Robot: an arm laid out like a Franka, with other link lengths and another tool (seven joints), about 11 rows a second.
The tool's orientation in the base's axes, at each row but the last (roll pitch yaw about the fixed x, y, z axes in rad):
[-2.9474, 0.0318, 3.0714]
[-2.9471, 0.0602, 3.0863]
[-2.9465, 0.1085, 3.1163]
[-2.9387, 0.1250, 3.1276]
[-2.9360, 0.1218, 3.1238]
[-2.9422, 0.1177, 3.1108]
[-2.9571, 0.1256, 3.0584]
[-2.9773, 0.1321, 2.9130]
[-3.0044, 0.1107, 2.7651]
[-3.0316, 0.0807, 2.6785]
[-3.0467, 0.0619, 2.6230]
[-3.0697, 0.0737, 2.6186]
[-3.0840, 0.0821, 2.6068]
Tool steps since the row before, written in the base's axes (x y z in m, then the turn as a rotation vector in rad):
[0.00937, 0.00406, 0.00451, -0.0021, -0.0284, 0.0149]
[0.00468, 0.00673, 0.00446, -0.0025, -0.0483, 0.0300]
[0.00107, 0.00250, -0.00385, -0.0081, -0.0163, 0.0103]
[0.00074, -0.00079, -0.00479, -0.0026, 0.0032, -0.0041]
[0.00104, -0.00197, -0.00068, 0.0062, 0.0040, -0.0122]
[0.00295, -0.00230, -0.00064, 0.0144, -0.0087, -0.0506]
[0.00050, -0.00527, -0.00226, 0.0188, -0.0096, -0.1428]
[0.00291, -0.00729, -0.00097, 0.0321, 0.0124, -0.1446]
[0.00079, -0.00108, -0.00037, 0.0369, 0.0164, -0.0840]
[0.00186, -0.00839, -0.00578, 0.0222, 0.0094, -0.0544]
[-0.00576, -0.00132, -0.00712, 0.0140, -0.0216, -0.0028]
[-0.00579, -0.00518, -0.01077, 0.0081, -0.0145, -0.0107]
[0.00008, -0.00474, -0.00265, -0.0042, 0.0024, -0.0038]
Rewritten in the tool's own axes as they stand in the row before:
[-0.00920, 0.00380, -0.00505, -0.0004, -0.0308, -0.0091]
[-0.00456, 0.00604, -0.00546, -0.0020, -0.0532, -0.0200]
[-0.00058, 0.00324, 0.00337, 0.0065, -0.0183, -0.0077]
[-0.00015, 0.00021, 0.00490, 0.0031, 0.0039, 0.0030]
[-0.00098, -0.00175, 0.00119, -0.0046, 0.0066, 0.0117]
[-0.00292, -0.00197, 0.00141, -0.0086, 0.0022, 0.0526]
[-0.00065, -0.00469, 0.00328, -0.0015, 0.0186, 0.1431]
[-0.00432, -0.00610, 0.00259, -0.0092, 0.0431, 0.1419]
[-0.00108, -0.00064, 0.00059, -0.0188, 0.0404, 0.0819]
[-0.00493, -0.00595, 0.00689, -0.0112, 0.0243, 0.0531]
[0.00478, -0.00334, 0.00719, -0.0226, -0.0114, 0.0053]
[0.00322, -0.00660, 0.01106, -0.0134, -0.0077, 0.0123]
[-0.00226, -0.00387, 0.00307, 0.0051, 0.0001, 0.0034]

